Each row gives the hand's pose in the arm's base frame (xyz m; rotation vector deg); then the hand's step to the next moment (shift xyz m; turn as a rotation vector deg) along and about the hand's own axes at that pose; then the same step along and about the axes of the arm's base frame.
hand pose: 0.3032 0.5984 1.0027 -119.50 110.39 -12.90
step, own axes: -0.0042 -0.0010 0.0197 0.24 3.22 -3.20
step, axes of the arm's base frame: 0.0066 0.0063 -0.0180 -4.01 -0.78 1.99
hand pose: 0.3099 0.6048 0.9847 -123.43 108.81 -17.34
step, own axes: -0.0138 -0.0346 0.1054 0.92 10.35 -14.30
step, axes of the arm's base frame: 0.0644 0.0232 -0.0884 -14.17 -2.86 10.18
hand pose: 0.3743 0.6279 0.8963 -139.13 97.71 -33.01
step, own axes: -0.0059 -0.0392 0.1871 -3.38 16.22 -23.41
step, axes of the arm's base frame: 0.1024 -0.0028 -0.1615 -23.99 0.10 15.72
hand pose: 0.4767 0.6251 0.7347 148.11 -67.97 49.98
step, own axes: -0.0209 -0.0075 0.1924 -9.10 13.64 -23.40
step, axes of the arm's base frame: 0.0794 -0.0540 -0.1682 -25.02 5.48 12.67
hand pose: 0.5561 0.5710 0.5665 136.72 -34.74 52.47
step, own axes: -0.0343 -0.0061 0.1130 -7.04 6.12 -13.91
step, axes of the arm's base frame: 0.0344 -0.0553 -0.0987 -14.85 5.15 5.79
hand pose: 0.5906 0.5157 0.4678 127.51 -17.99 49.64
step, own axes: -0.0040 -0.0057 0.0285 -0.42 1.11 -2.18
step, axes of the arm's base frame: 0.0136 -0.0160 -0.0205 -1.89 0.72 1.44
